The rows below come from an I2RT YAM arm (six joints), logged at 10 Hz.
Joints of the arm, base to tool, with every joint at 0 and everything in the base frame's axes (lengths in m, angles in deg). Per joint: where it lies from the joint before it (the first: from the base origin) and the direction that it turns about. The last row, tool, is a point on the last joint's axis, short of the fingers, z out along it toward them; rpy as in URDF.
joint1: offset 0 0 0.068 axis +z
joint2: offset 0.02 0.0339 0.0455 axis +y
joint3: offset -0.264 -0.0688 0 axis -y
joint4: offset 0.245 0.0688 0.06 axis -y
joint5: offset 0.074 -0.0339 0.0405 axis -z
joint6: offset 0.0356 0 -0.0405 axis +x
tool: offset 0 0 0 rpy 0 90 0
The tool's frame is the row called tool.
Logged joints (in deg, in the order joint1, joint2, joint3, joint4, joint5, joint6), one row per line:
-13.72 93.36 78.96 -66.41 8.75 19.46
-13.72 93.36 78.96 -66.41 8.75 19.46
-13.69 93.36 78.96 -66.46 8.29 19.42
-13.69 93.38 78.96 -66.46 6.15 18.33
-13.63 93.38 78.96 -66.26 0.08 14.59
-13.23 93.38 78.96 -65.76 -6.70 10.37
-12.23 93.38 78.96 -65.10 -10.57 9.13
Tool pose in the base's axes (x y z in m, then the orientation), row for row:
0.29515 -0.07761 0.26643 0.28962 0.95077 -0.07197 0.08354
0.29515 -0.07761 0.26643 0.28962 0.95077 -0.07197 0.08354
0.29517 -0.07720 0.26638 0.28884 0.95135 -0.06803 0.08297
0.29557 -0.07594 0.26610 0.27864 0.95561 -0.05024 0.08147
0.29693 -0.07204 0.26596 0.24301 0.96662 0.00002 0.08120
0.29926 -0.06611 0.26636 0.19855 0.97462 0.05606 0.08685
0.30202 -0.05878 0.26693 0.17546 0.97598 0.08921 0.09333
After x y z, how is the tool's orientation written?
As a quaternion, x y z w.
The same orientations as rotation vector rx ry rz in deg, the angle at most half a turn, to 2 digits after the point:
49.53 162.59 -12.31
49.53 162.59 -12.31
49.41 162.75 -11.64
47.71 163.62 -8.60
41.62 165.53 0.00
33.89 166.35 9.57
29.83 165.95 15.17

